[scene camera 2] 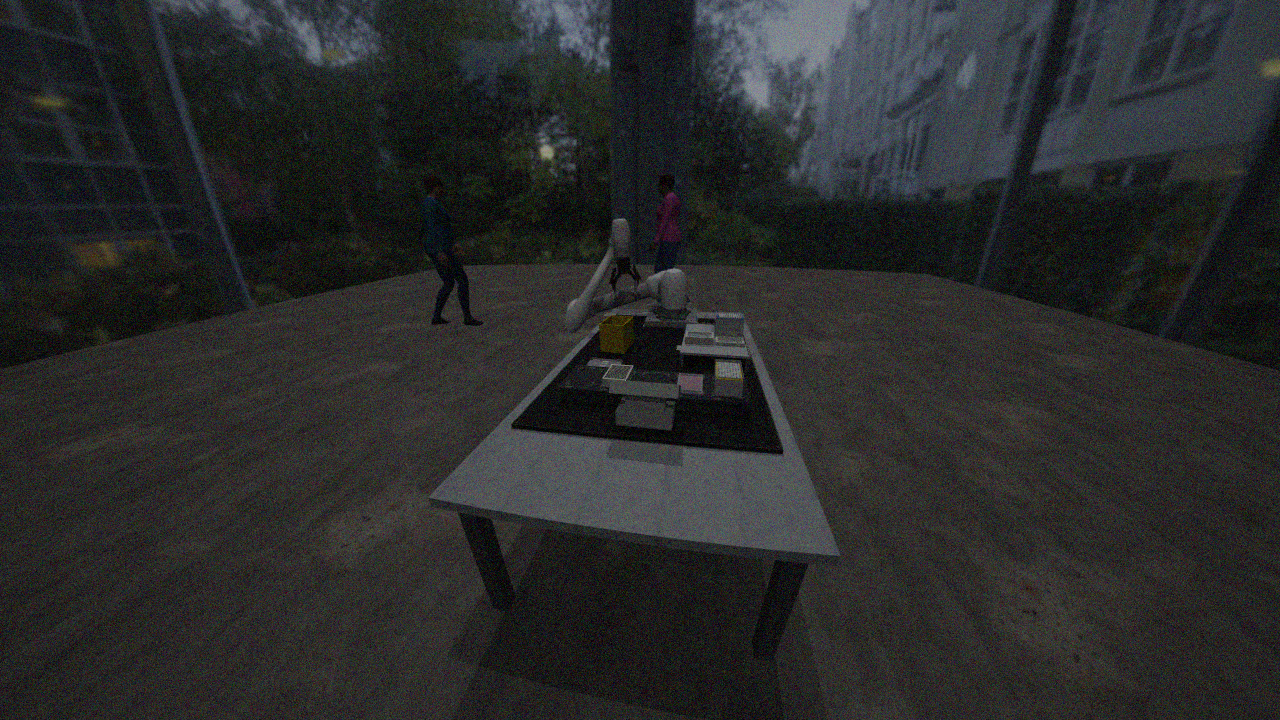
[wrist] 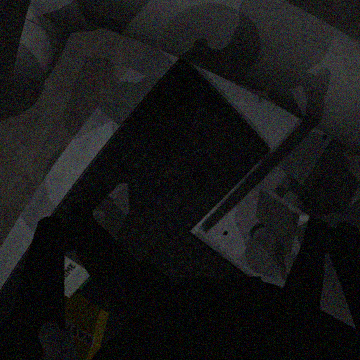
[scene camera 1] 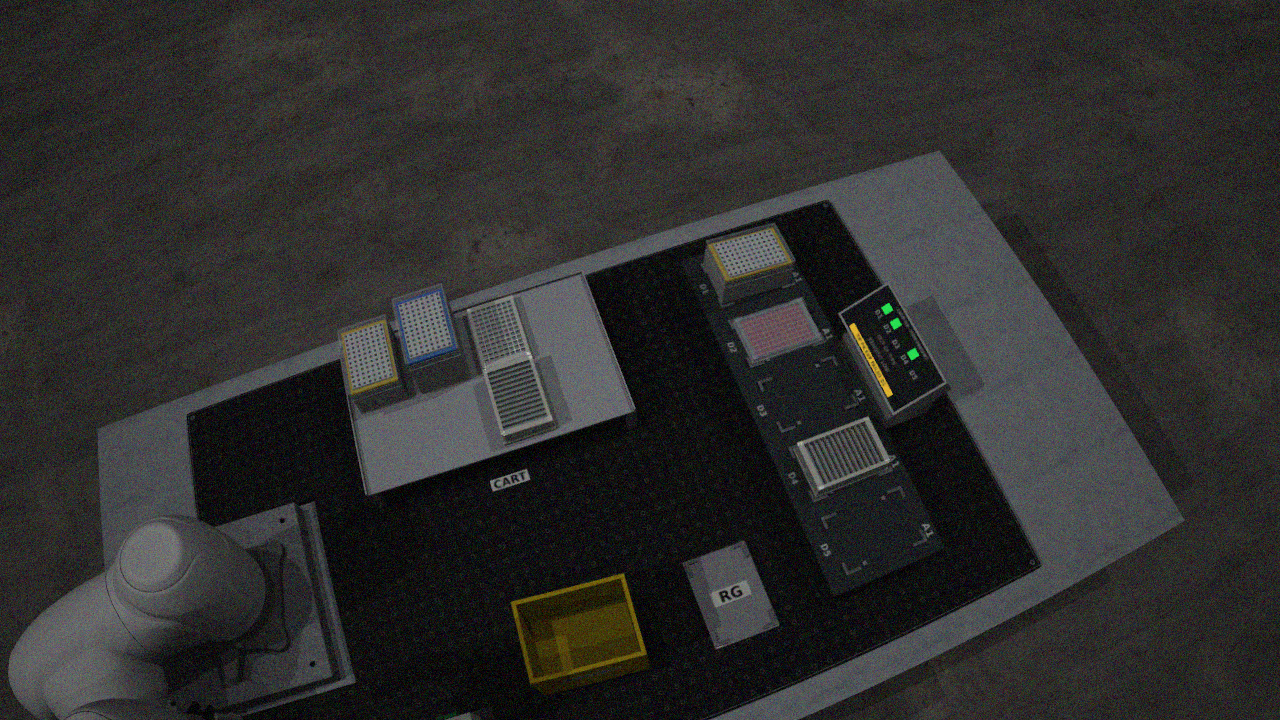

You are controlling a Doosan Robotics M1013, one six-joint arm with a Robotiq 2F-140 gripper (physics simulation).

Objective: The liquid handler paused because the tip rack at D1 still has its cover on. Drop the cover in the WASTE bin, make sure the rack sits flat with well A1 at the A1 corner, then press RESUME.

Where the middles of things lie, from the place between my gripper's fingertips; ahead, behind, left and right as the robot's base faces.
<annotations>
Now: the pink-topped plate [scene camera 1: 766, 334] 840 mm ahead of my hand, 550 mm to the left of it and 110 mm below it.
</annotations>
